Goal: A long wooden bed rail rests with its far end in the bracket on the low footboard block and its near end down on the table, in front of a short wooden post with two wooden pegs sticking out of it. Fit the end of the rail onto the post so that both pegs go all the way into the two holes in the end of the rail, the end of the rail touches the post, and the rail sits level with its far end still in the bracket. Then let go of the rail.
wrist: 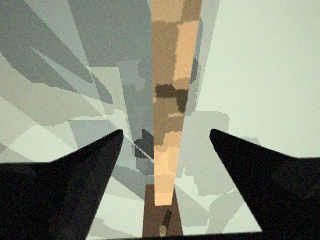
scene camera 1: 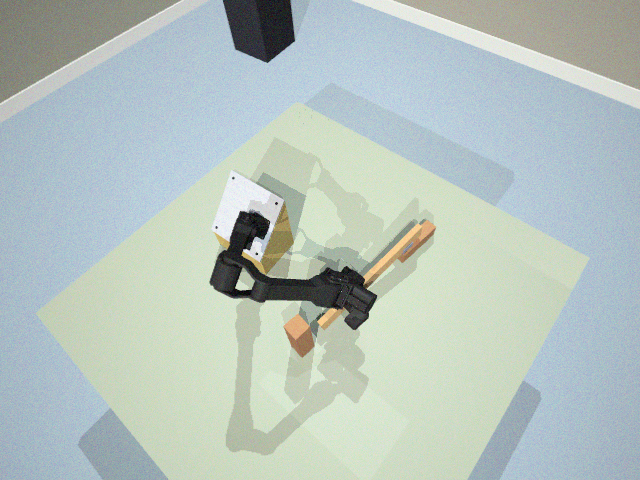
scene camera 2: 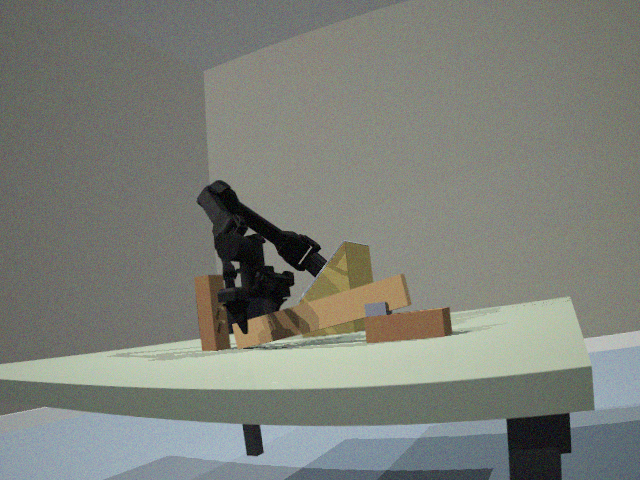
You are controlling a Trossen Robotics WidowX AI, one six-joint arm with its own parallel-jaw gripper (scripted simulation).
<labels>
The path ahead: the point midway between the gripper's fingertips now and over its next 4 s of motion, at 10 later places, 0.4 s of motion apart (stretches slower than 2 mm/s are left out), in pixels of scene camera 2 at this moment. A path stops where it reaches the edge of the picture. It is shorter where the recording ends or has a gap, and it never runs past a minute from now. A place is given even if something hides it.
My gripper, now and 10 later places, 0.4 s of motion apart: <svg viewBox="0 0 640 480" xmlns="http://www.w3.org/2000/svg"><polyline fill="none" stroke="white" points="259,332 260,337 261,337 261,336 261,334 261,330 260,328 260,325 259,323 259,320 259,319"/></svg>
</labels>
